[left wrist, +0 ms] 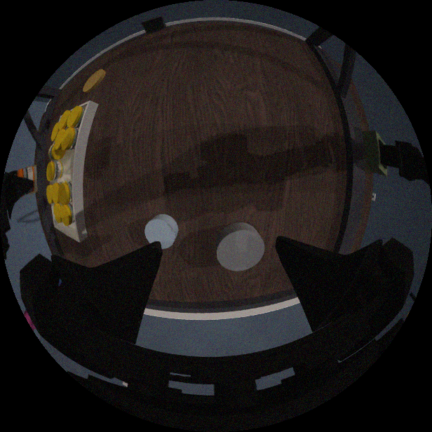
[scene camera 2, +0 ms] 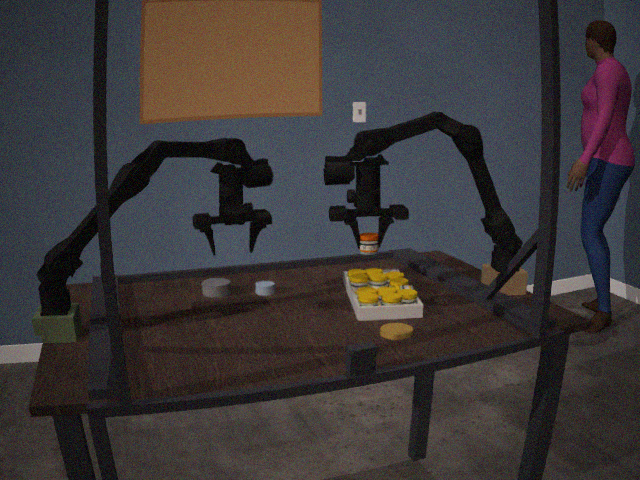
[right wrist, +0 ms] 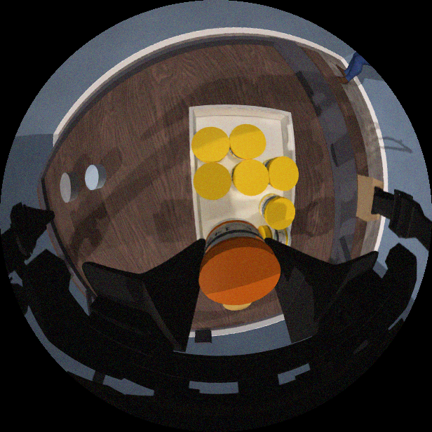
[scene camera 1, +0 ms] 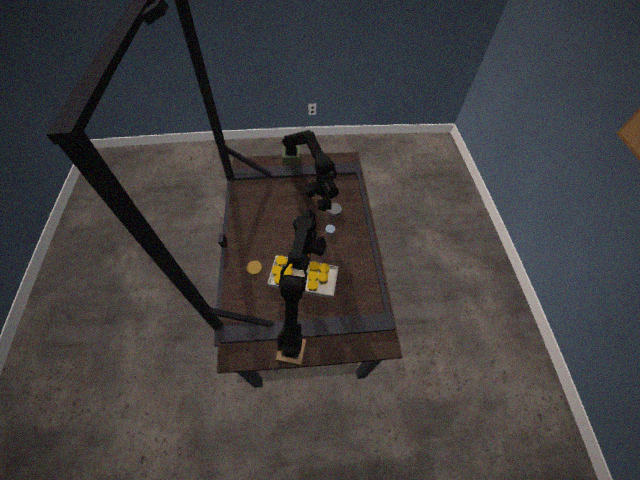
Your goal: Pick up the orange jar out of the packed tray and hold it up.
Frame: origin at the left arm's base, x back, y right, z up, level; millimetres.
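Where they show: left gripper, fingertip midpoint: [scene camera 2: 232,253]; right gripper, fingertip midpoint: [scene camera 2: 368,248] [scene camera 1: 305,259]; left arm's base, link origin: [scene camera 2: 55,310] [scene camera 1: 291,151]; right arm's base, link origin: [scene camera 1: 291,349].
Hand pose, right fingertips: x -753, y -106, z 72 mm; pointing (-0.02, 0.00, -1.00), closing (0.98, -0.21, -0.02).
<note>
Each offset is from my right fingertips to the centre of the thing.
The orange-lidded jar {dz +12, dx +1, dy +5 mm} [scene camera 2: 368,243] [right wrist: 239,272] is upright between the fingers of my right gripper [scene camera 2: 369,242] [right wrist: 235,244], which is shut on it and holds it well above the tray. Part of the jar also shows at the left edge of the left wrist view [left wrist: 27,173]. The white tray {dz -128, dx -29, dy +6 mm} [scene camera 1: 328,290] [scene camera 2: 388,311] [left wrist: 86,165] [right wrist: 240,110] stands on the table and holds several yellow-lidded jars {dz -103, dx +38, dy +114 mm} [scene camera 2: 368,296] [right wrist: 212,180]. My left gripper [scene camera 2: 232,253] [left wrist: 219,245] is open and empty, above the table at the left in scene camera 2.
A grey disc {dz -114, dx +359, dy -142 mm} [scene camera 1: 334,208] [scene camera 2: 216,287] [left wrist: 240,249] and a smaller pale blue disc {dz -117, dx +235, dy -119 mm} [scene camera 1: 330,228] [scene camera 2: 265,288] [left wrist: 161,231] lie near the left gripper's side. A tan disc {dz -123, dx +15, dy +240 mm} [scene camera 1: 254,267] [scene camera 2: 396,331] [left wrist: 94,80] lies beside the tray. Dark frame posts [scene camera 2: 547,155] rise at the table's edge.
</note>
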